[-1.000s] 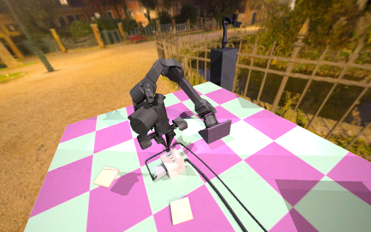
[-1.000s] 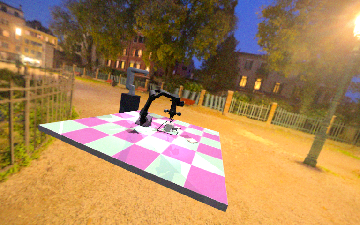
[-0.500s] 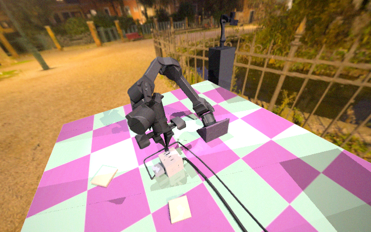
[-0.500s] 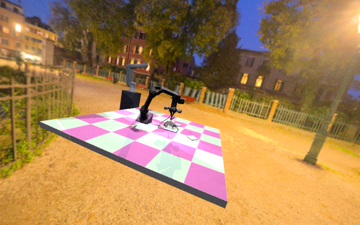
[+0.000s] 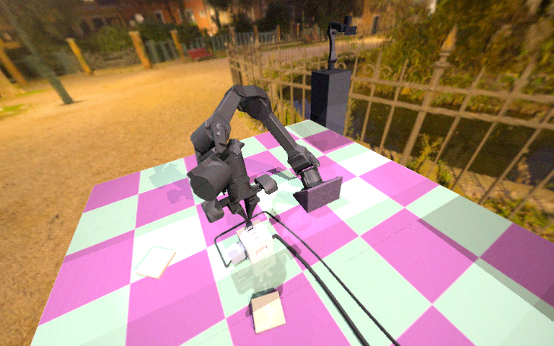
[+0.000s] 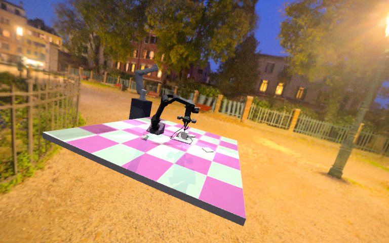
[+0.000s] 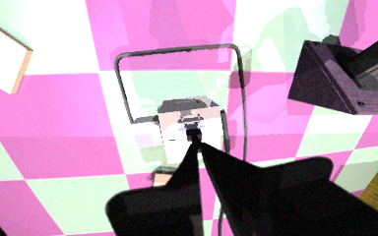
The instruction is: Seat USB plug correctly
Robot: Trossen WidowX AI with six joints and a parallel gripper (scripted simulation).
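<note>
Right now the dark USB plug is 20 mm below my gripper tip.
</note>
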